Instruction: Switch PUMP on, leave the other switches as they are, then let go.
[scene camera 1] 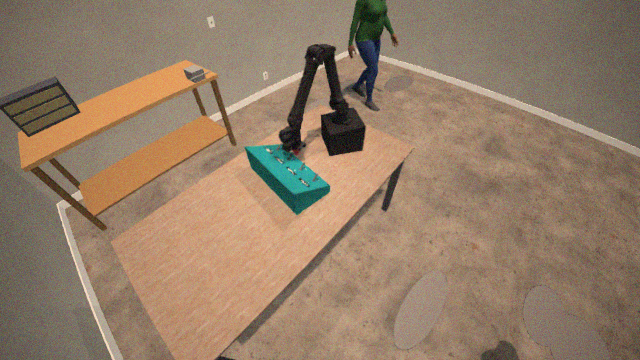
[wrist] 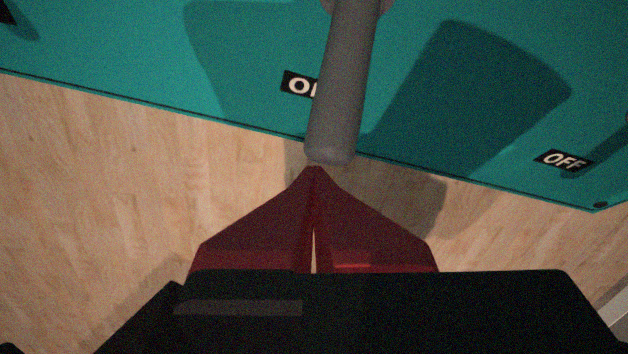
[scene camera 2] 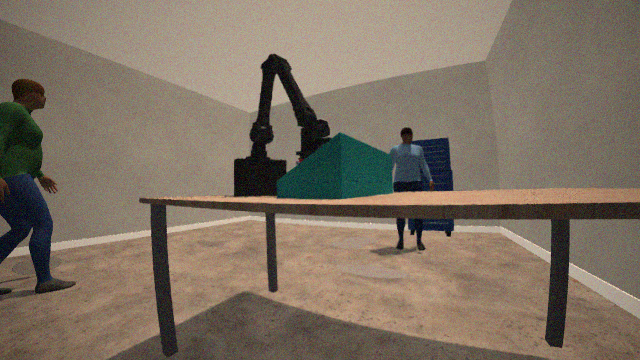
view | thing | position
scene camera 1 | teal switch box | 294, 186
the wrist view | gripper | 313, 178
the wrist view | teal switch box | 523, 104
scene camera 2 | teal switch box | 344, 167
